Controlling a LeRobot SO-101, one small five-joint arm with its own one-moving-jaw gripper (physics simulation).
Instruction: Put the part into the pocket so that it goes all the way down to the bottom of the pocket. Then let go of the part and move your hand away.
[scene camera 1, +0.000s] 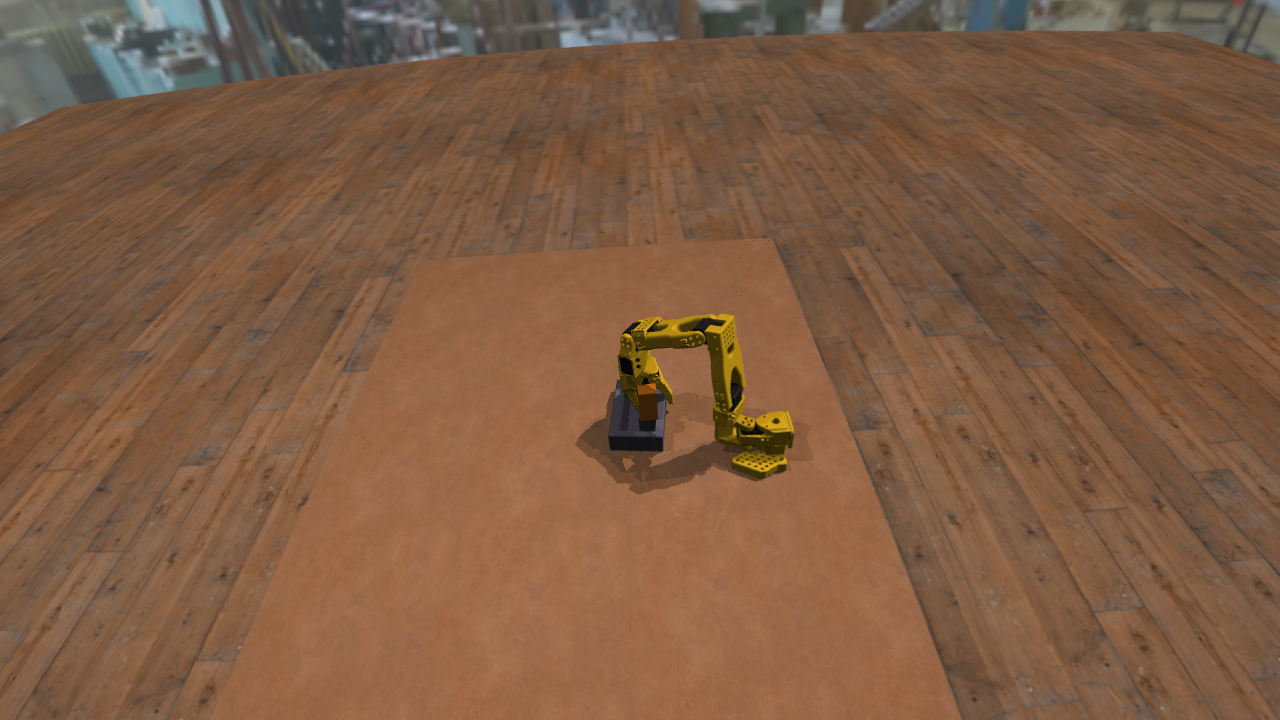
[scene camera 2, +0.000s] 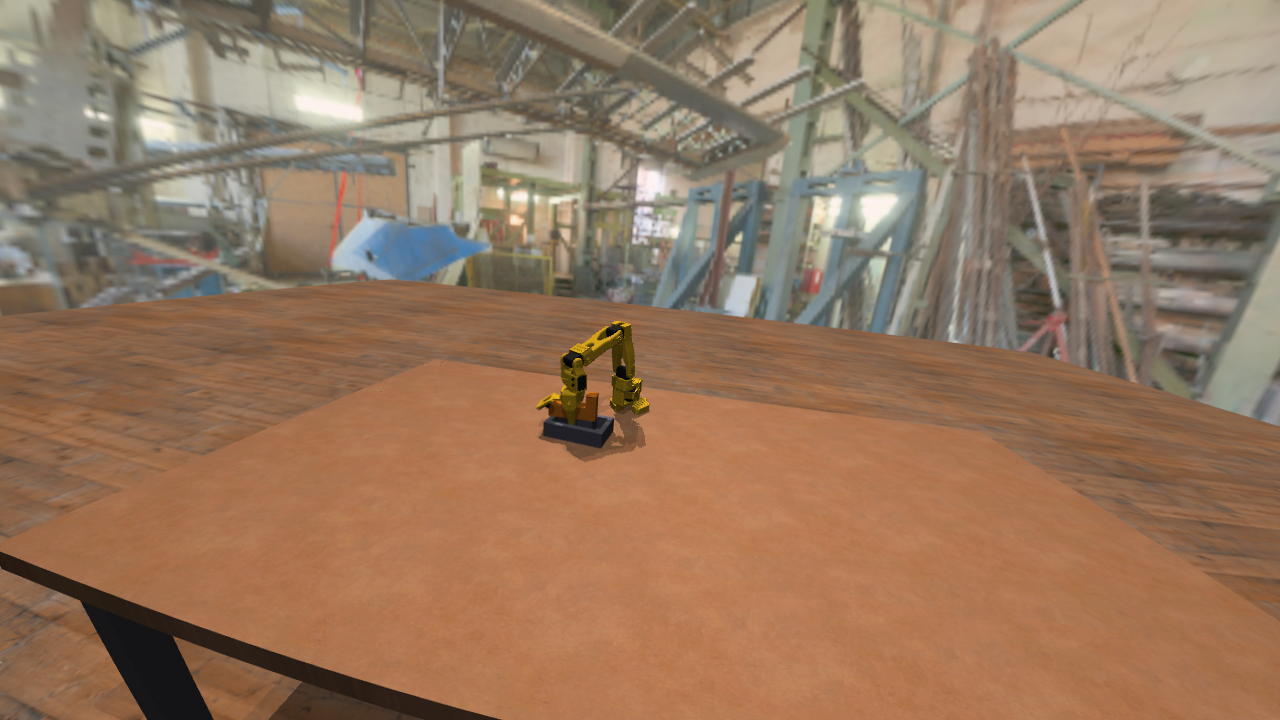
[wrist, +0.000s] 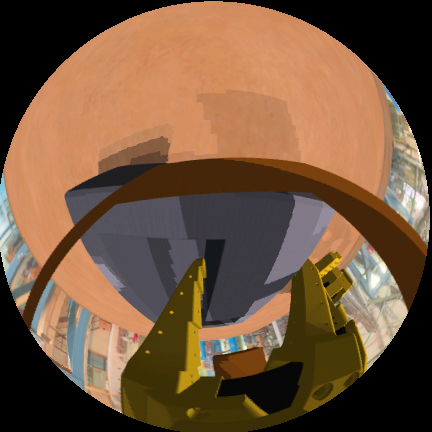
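Pixels of known places: end effector, tool point: (wrist: 204, 264); arm's base, origin of the base link: (scene camera 1: 744, 453) (scene camera 2: 628, 409).
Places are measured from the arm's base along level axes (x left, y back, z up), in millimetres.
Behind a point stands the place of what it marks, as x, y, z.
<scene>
The orange part (scene camera 1: 647, 404) @(-54, -155, 73) (scene camera 2: 591, 405) @(-63, -169, 75) stands up out of the dark grey pocket block (scene camera 1: 636, 443) @(-19, -177, 19) (scene camera 2: 572, 433) @(-91, -216, 23) (wrist: 140, 215). In the wrist view the part (wrist: 225, 175) is a dark brown band arching close in front of the lens, with another orange piece low between the jaws. My gripper (scene camera 1: 654, 403) @(-107, -167, 13) (scene camera 2: 555, 415) @(-107, -167, 13) (wrist: 254, 261) is low over the block, beside the part. Both jaws show in the wrist view with a V-shaped gap, and neither is plainly pressed on the part. How deep the part sits in the pocket is hidden.
The block stands on a brown table top (scene camera 1: 501, 555) @(170, -380, 0) (scene camera 2: 716, 537) @(214, -436, 0). The yellow arm's base (scene camera 1: 760, 461) @(35, 19, 18) (scene camera 2: 631, 402) @(8, -7, 26) stands close to the block, to its right in both scene views. Shadows of the arm fall around the block.
</scene>
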